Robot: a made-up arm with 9 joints. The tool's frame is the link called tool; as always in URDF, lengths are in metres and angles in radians.
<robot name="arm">
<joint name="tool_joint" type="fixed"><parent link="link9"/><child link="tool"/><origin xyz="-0.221 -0.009 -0.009" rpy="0 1.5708 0"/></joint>
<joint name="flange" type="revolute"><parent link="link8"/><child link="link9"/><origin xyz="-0.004 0.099 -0.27" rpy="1.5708 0 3.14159"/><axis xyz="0 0 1"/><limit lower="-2.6" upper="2.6" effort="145" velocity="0.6"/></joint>
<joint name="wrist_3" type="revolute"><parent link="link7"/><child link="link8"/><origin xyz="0.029 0.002 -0.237" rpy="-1.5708 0 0"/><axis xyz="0 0 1"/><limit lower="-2.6" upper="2.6" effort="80" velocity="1.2"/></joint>
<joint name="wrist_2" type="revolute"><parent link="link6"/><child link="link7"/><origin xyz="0.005 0.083 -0.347" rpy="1.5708 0 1.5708"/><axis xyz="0 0 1"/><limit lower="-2.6" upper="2.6" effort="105" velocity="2.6"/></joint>
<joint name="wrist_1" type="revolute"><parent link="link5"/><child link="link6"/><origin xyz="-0.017 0.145 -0.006" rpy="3.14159 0 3.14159"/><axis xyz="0 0 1"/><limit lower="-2.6" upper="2.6" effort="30" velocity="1.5"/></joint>
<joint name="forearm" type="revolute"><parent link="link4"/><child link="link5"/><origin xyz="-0.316 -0.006 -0.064" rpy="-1.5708 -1.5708 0"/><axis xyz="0 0 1"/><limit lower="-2.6" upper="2.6" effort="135" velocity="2.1"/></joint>
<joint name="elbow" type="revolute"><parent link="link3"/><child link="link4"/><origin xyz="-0.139 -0.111 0.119" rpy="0 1.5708 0"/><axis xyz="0 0 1"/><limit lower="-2.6" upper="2.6" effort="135" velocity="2"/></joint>
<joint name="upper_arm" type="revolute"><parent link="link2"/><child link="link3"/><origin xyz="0.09 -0.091 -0.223" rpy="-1.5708 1.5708 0"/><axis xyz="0 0 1"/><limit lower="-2.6" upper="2.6" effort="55" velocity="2.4"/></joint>
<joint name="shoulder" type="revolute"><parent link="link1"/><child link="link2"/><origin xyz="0.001 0.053 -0.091" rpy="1.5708 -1.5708 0"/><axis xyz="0 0 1"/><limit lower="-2.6" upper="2.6" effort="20" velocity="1.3"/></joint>
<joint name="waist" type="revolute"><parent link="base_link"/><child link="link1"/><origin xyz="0 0 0.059" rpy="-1.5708 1.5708 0"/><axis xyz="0 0 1"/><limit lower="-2.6" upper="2.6" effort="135" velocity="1.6"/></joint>
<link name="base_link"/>
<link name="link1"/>
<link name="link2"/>
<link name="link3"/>
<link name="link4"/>
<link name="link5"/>
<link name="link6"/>
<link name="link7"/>
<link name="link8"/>
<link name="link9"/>
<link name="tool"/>
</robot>
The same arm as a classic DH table. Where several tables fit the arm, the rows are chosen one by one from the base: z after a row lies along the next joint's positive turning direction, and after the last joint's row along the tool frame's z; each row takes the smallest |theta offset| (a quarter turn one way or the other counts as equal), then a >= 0, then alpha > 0; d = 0 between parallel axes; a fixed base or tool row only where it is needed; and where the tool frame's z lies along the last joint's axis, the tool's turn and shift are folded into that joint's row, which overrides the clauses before.
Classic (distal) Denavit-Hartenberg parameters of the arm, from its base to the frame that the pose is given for. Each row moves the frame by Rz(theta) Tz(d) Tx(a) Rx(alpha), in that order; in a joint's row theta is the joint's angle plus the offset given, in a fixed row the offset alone. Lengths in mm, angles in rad.
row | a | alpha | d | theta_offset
base (fixed) | 0 | -1.5708 | 59 | 0
waist | 1 | 1.5708 | -91 | 1.5708
shoulder | 90 | -1.5708 | -276 | 1.5708
upper_arm | 111 | -1.5708 | 28 | 0
elbow | 316 | 1.5708 | -203 | -1.5708
forearm | -146 | 3.1416 | 0 | 0.1167
wrist_1 | -83 | -1.5708 | -335 | 0.1167
wrist_2 | -29 | 1.5708 | -232 | 0
wrist_3 | 4 | 1.5708 | -268 | 0
flange | 9 | -1.5708 | 90 | -1.5708
tool (fixed) | 0 | 0 | -221 | 1.5708
Joint limits (rad, base to tool): -2.6..2.6 -2.6..2.6 -2.6..2.6 -2.6..2.6 -2.6..2.6 -2.6..2.6 -2.6..2.6 -2.6..2.6 -2.6..2.6

